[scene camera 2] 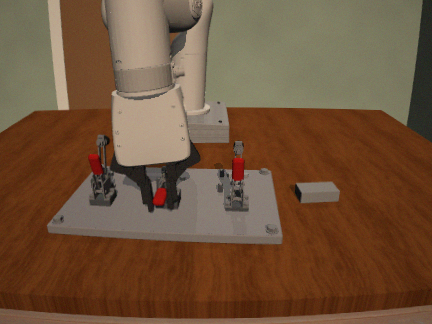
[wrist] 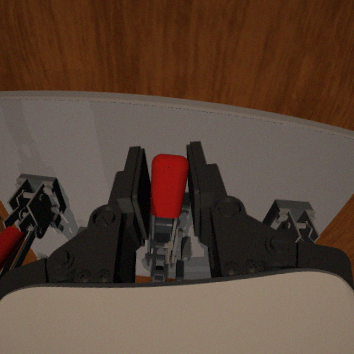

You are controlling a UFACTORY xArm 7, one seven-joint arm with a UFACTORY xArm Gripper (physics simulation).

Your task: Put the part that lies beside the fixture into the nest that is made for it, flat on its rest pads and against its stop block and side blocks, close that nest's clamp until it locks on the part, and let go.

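Places are measured from the arm's base along level axes (x back, y left, z down), in metres.
Pixels of known places: gripper, fingertip midpoint: (scene camera 2: 161,206) (wrist: 167,165); arm's base at its link origin: (scene camera 2: 186,109).
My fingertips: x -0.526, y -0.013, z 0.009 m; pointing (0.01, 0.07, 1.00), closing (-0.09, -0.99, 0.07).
Note:
For each thing: its top centre in the pictures, then the offset to it from my fingertips. "spot": a spot on its surface instead.
- grey block-shaped part at its top centre: (scene camera 2: 317,187) dy +0.259, dx +0.106, dz +0.023 m
- fixture plate at its top centre: (wrist: 162,226) (scene camera 2: 171,194) dy +0.006, dx +0.092, dz +0.028 m
- middle clamp's red handle at its top centre: (wrist: 166,197) (scene camera 2: 160,192) dy -0.001, dx +0.006, dz -0.019 m
- left clamp at a spot on its surface: (scene camera 2: 102,191) spot: dy -0.101, dx +0.054, dz +0.003 m
- right clamp at a spot on its surface: (scene camera 2: 237,197) spot: dy +0.113, dx +0.040, dz +0.007 m
- middle clamp's metal linkage at a spot on its surface: (wrist: 162,245) spot: dy +0.003, dx +0.057, dz -0.015 m
The grey block-shaped part (scene camera 2: 317,192) lies on the table to the right of the fixture plate (scene camera 2: 210,227) (wrist: 240,130). The middle clamp's red handle (scene camera 2: 160,197) (wrist: 170,185) is low and points to the plate's front edge. My gripper (scene camera 2: 161,204) (wrist: 167,165) is shut on this handle, with one pad at each side of it. The left clamp (scene camera 2: 102,192) and the right clamp (scene camera 2: 237,197) have their red handles raised. The middle clamp's metal linkage (wrist: 162,245) shows between my fingers in the wrist view; its nest is mostly hidden by the fingers.
The side clamps stand on either side of my fingers; in the wrist view their bases (wrist: 37,180) (wrist: 295,206) show at left and right. Bolt heads (scene camera 2: 271,229) (scene camera 2: 58,219) stand at the plate's front corners. Small blocks (scene camera 2: 220,187) stand left of the right clamp.

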